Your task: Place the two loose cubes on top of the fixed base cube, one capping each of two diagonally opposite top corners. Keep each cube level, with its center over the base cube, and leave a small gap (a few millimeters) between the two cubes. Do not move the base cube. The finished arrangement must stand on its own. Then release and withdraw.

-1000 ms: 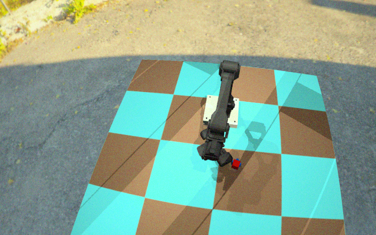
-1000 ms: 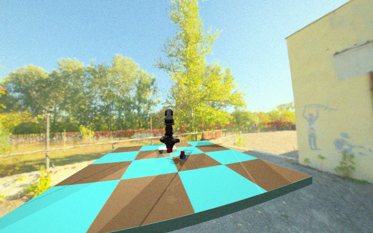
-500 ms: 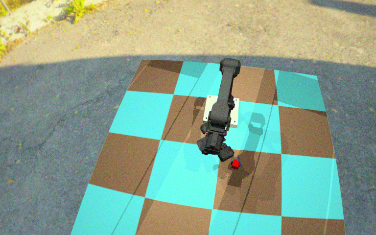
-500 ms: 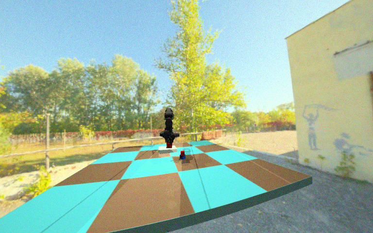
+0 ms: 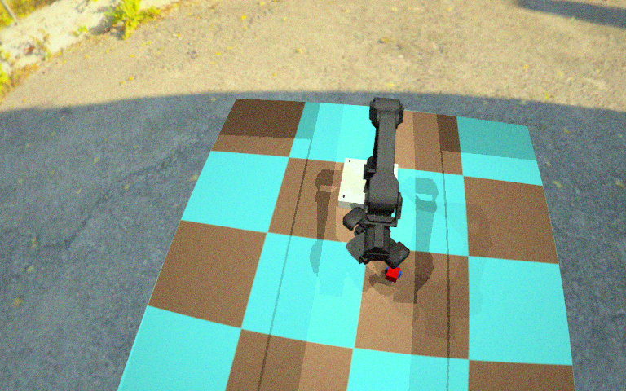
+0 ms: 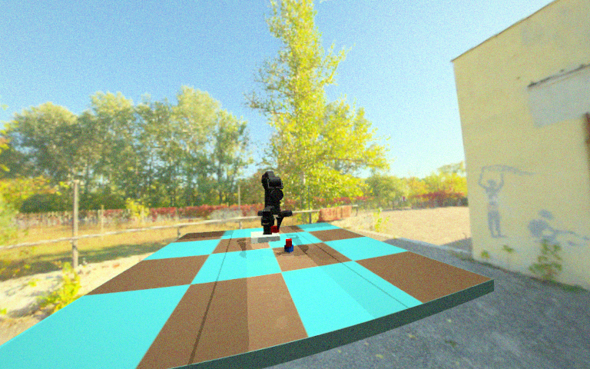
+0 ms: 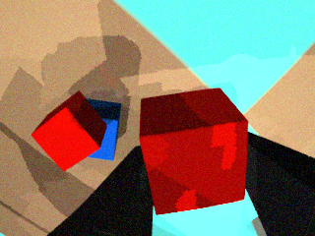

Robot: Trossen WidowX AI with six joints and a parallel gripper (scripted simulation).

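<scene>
Right now the blue base cube is 70 mm to the left of my gripper tip and 100 mm below it.
</scene>
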